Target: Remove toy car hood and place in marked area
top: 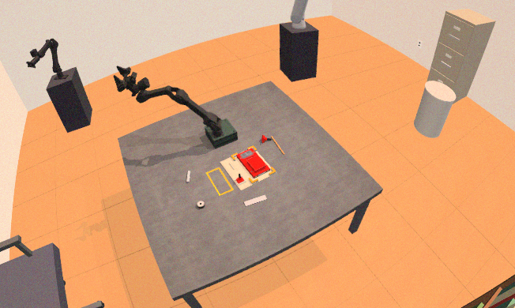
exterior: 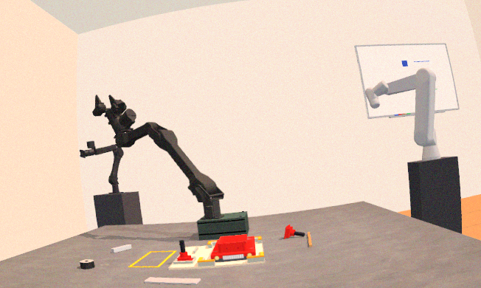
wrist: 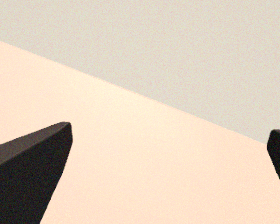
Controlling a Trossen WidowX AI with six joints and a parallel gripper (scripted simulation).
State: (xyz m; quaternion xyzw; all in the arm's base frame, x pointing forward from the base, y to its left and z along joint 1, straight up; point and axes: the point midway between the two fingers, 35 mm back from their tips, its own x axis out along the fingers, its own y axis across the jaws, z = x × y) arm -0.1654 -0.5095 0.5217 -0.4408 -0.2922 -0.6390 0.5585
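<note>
Right now the hood is 670 mm to the left of my gripper tip, 580 mm below it and 470 mm ahead of it.
</note>
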